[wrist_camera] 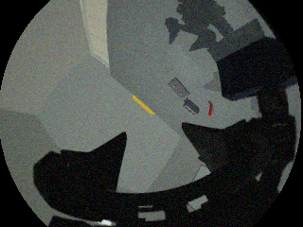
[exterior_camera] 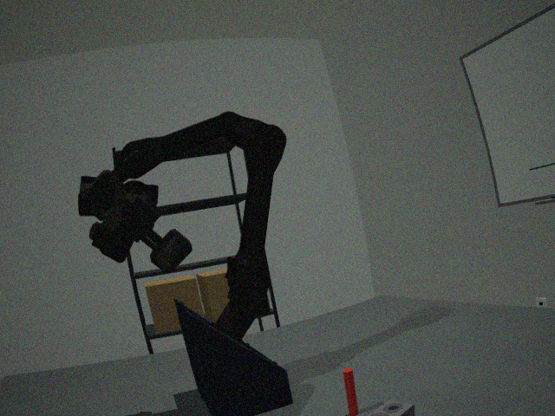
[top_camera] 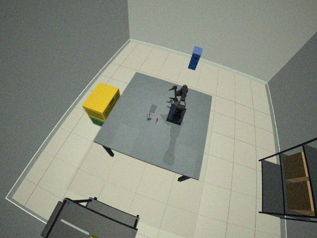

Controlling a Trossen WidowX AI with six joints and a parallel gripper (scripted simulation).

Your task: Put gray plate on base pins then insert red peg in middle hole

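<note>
The gray plate lies 270 mm below my gripper tip, 230 mm to the left of it and 130 mm ahead of it. From my gripper tip the other things lie so: gray base: 300 mm below, 140 mm ahead, 90 mm to the left; then red peg: 260 mm below, 240 mm to the left, 10 mm ahead.
</note>
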